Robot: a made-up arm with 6 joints.
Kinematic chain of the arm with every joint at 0, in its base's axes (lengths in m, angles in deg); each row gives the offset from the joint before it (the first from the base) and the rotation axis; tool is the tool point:
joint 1: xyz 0 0 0.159 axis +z
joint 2: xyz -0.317 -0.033 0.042 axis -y
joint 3: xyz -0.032 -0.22 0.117 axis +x
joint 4: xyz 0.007 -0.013 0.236 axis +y
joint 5: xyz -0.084 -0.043 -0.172 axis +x
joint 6: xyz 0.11 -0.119 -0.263 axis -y
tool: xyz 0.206 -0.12 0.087
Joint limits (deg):
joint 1: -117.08..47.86
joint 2: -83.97..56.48
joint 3: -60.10..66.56
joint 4: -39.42..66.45
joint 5: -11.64..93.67
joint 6: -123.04..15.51
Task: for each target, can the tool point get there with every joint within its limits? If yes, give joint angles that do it. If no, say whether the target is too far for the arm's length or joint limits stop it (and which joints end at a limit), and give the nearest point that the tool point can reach.
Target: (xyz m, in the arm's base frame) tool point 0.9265 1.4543 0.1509
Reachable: no: too far | nearest point 0.3667 0.9219 0.1770 | short by 0.773 m
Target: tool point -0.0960 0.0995 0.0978
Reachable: yes | joints -26.55 -3.69 6.24 -0.18 79.56 -54.53
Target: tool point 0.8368 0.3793 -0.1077
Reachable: no: joint limits stop it (at a limit: joint 1, joint 2, joint 4, joint 5, joint 6) | nearest point 0.4701 0.4841 -0.0355 | short by 0.388 m
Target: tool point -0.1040 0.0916 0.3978
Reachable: yes | joints 14.66 37.81 22.93 -31.07 66.79 -109.41
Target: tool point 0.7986 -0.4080 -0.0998
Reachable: no: joint limits stop it (at a limit: joint 1, joint 4, joint 5) | nearest point 0.5582 -0.3601 -0.0311 | short by 0.255 m
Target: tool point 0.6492 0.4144 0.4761
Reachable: no: joint limits stop it (at a limit: joint 1, joint 4, joint 5, joint 6) | nearest point 0.4655 0.4760 0.4533 | short by 0.195 m
